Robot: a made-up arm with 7 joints. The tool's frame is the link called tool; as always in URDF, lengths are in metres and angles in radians. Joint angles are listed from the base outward.
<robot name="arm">
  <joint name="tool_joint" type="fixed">
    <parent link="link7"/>
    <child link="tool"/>
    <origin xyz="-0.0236 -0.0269 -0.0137" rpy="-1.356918 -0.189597 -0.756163"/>
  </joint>
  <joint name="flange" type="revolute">
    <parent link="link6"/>
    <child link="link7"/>
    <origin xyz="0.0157 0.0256 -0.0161"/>
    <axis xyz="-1 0 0"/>
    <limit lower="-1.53" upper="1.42"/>
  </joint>
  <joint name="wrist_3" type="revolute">
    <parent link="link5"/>
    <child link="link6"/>
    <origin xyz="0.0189 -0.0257 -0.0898"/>
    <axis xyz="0 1 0"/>
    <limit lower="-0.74" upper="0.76"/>
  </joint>
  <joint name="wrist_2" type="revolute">
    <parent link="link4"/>
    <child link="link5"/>
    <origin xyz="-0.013 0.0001 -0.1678"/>
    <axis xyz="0 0 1"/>
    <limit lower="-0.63" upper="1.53"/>
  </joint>
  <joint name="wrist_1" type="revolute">
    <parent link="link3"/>
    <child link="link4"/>
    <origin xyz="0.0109 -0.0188 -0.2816"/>
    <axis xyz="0 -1 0"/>
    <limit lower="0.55" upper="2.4"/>
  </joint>
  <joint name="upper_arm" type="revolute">
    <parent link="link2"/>
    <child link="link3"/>
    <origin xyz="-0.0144 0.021 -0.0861"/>
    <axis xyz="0 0 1"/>
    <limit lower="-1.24" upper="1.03"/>
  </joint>
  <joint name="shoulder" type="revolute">
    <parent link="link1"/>
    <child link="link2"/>
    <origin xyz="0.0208 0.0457 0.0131"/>
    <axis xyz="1 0 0"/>
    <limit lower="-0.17" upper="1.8"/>
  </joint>
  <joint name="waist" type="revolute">
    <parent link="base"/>
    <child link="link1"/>
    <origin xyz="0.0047 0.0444 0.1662"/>
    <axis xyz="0 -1 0"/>
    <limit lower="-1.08" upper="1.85"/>
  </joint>
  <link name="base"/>
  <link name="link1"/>
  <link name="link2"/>
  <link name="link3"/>
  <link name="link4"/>
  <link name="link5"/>
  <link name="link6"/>
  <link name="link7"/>
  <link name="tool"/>
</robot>
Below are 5 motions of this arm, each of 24 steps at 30 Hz.
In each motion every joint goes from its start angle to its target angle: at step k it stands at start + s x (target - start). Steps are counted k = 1, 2, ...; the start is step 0. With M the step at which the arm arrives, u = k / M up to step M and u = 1 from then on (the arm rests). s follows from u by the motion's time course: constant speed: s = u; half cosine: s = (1 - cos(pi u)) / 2; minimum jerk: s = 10 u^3 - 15 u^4 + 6 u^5.
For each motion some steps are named. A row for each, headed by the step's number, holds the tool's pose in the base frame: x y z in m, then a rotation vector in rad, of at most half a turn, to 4 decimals.
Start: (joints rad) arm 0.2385 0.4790 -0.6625 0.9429 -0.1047 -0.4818 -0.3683
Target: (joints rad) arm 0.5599 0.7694 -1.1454 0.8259 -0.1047 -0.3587 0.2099
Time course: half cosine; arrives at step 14
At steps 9, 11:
9: 0.3284 0.2833 -0.2753 -0.1508 0.3844 -2.3182
11: 0.3292 0.3134 -0.2618 -0.2021 0.5785 -2.3353

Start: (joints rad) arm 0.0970 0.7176 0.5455 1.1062 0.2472 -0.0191 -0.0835
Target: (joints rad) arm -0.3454 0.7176 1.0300 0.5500 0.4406 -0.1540 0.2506
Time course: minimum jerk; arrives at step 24
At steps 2, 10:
2: 0.2891 0.5112 -0.0832 0.1038 -0.6561 -0.9156
10: 0.2045 0.5555 -0.1389 -0.0425 -0.6215 -0.7623

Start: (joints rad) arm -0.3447 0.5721 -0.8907 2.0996 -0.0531 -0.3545 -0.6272
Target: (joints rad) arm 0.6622 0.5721 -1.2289 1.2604 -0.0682 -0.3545 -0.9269
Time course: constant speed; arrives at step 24
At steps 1, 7, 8, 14, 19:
1: 0.0608 0.0278 -0.1462 -0.4964 -1.0777 -1.9795
7: 0.1298 0.0311 -0.1874 -0.2962 -0.9859 -2.0523
8: 0.1427 0.0327 -0.1926 -0.2583 -0.9705 -2.0614
14: 0.2277 0.0488 -0.2119 -0.0060 -0.8796 -2.0925
19: 0.3055 0.0713 -0.2089 0.2321 -0.8084 -2.0810

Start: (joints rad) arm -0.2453 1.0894 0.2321 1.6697 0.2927 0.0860 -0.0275
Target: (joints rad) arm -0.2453 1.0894 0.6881 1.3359 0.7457 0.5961 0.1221
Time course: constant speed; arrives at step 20
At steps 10, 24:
10: 0.2672 0.4834 0.0341 -0.1129 -0.2861 -1.2844
24: 0.2367 0.5460 0.0698 -0.3903 -0.5211 -0.9871

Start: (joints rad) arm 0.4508 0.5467 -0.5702 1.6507 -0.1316 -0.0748 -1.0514
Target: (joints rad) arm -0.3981 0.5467 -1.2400 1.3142 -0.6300 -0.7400 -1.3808
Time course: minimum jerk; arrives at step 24
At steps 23, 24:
23: -0.1198 0.0684 -0.3107 -0.3585 -0.8551 -2.0114
24: -0.1203 0.0684 -0.3106 -0.3597 -0.8550 -2.0115

